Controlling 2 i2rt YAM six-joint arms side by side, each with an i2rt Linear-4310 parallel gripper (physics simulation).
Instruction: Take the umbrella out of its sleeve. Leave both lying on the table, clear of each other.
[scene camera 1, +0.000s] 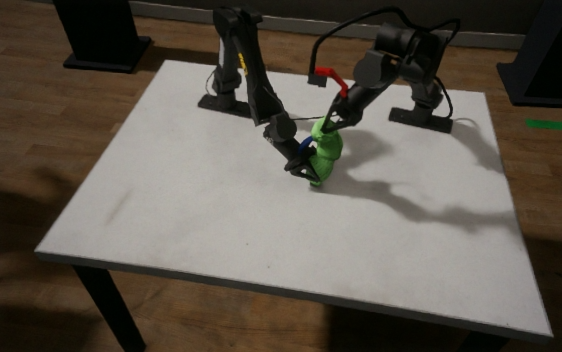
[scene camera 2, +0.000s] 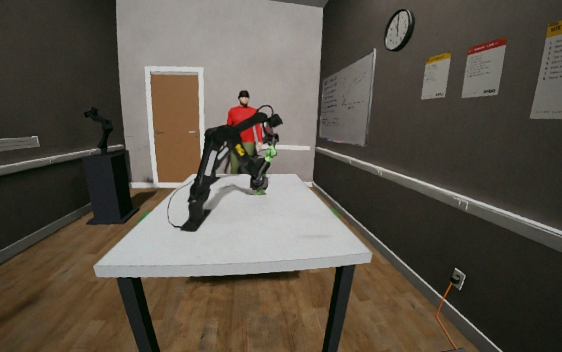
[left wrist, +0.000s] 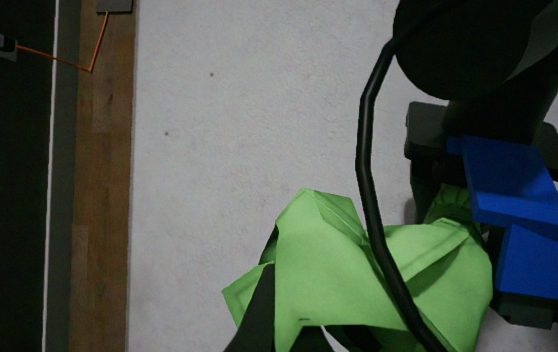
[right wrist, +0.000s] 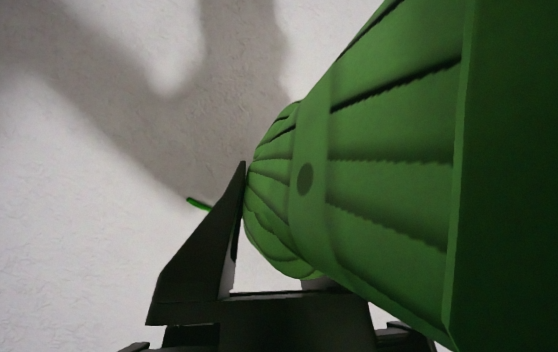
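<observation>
The light green sleeve hangs crumpled above the table. The pleated green umbrella stands steeply below it, its upper part still inside the sleeve. Its band with a round snap shows in the right wrist view. My left gripper, the red-mounted arm, is shut on the sleeve's top cloth. My right gripper, low near the table, is closed around the umbrella's lower end; one finger is hidden behind it. A thin green strap sticks out beside the visible finger.
Both arms stand on the white table, their bases at its back edge. A black cable crosses in front of the sleeve in the left wrist view. The right arm's blue camera mount is close beside the sleeve.
</observation>
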